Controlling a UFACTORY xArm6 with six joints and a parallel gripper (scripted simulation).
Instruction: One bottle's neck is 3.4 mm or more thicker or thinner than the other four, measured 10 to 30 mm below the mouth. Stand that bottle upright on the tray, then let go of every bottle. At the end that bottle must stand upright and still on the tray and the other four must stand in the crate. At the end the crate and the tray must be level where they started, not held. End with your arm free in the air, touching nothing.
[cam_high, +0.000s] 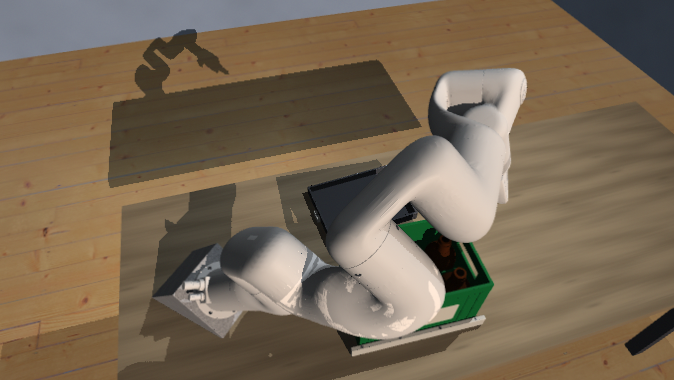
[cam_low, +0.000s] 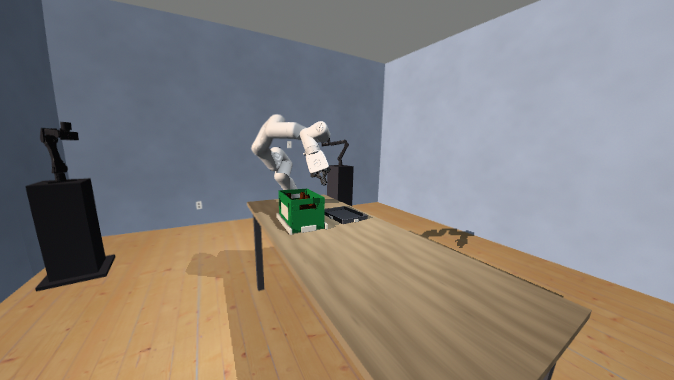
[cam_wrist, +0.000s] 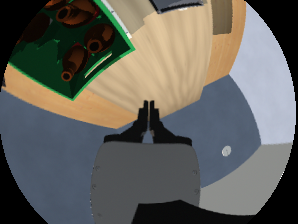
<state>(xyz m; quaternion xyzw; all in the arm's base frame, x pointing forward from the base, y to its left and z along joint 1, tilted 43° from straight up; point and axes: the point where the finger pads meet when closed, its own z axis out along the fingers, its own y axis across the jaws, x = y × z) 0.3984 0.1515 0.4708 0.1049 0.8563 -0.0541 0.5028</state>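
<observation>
My hand is 190 mm past the green crate, 190 mm above it and 30 mm to the left of it. Also, from my hand: dark tray (270 mm to the left, 260 mm below, 160 mm behind).
</observation>
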